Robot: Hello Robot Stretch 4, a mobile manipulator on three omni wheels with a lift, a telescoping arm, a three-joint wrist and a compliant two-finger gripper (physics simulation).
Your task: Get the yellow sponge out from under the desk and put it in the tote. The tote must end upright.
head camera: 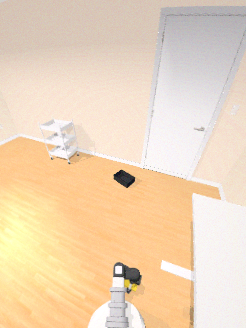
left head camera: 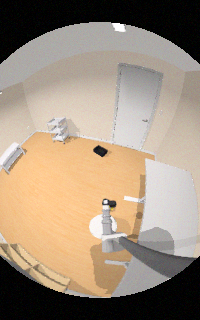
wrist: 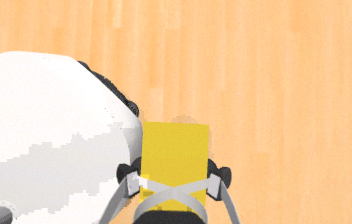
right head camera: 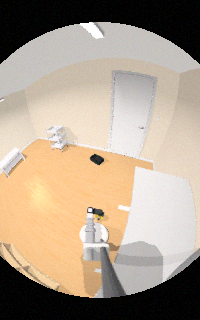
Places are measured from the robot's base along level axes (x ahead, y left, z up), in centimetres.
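Pixels of known places: gripper, between the fingertips: (wrist: 174,170); robot's base, origin of its link: (right head camera: 94,233).
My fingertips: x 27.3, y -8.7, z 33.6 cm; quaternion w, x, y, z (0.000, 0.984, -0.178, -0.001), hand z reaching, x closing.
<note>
Ahead of a thing's pixels: the offset from my fingertips to its top centre. Level surfaces: height alone.
The yellow sponge {dx +0.2, dy +0.5, dz +4.8 cm} (wrist: 175,147) (head camera: 134,287) is between the two fingertips of my gripper (wrist: 174,170), which is shut on it. In the wrist view the sponge stays in line with the fingers, over the wooden floor and beside my white base. In the head view the gripper and sponge are close in front of the base, partly hidden by the arm. The black tote {dx +140.1, dy +4.6, dz -26.4 cm} (head camera: 124,179) (left head camera: 100,151) (right head camera: 97,159) stands upright on the floor, well ahead of the gripper near the door wall. The white desk {dz +58.6 cm} (head camera: 220,260) (left head camera: 170,200) (right head camera: 162,205) is to the right of the gripper.
A white three-tier cart (head camera: 62,141) (left head camera: 59,132) stands against the wall, left of the tote. A white door (head camera: 187,95) is behind and to the right of the tote. A desk foot (head camera: 176,269) shows on the floor at right. A wooden shelf unit shows at lower left in the side head views.
</note>
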